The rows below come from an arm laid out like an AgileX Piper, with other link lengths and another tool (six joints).
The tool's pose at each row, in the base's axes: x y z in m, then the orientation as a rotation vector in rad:
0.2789 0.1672 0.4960 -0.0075 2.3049 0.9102
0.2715 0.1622 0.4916 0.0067 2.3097 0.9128
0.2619 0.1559 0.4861 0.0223 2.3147 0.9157
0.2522 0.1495 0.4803 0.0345 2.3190 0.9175
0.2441 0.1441 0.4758 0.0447 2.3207 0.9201
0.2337 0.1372 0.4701 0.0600 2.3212 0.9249
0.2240 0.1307 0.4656 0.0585 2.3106 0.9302
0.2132 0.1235 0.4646 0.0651 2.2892 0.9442
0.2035 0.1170 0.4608 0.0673 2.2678 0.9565
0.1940 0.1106 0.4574 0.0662 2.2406 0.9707
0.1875 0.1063 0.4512 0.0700 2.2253 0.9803
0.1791 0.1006 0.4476 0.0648 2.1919 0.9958
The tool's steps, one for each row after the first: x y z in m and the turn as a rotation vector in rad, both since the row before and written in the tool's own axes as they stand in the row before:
0.0073 -0.0048 -0.0049 0.0030 0.0012 0.0117
0.0093 -0.0060 -0.0063 0.0032 0.0012 0.0128
0.0094 -0.0064 -0.0062 0.0029 0.0012 0.0099
0.0076 -0.0053 -0.0054 0.0012 -0.0004 0.0082
0.0097 -0.0068 -0.0069 0.0006 -0.0021 0.0121
0.0085 -0.0060 -0.0070 -0.0069 -0.0076 -0.0018
0.0072 -0.0040 -0.0101 -0.0138 -0.0168 0.0041
0.0079 -0.0054 -0.0077 -0.0139 -0.0161 0.0007
0.0074 -0.0050 -0.0079 -0.0178 -0.0197 -0.0022
0.0072 -0.0058 -0.0036 -0.0100 -0.0117 0.0024
0.0067 -0.0047 -0.0071 -0.0220 -0.0234 -0.0057

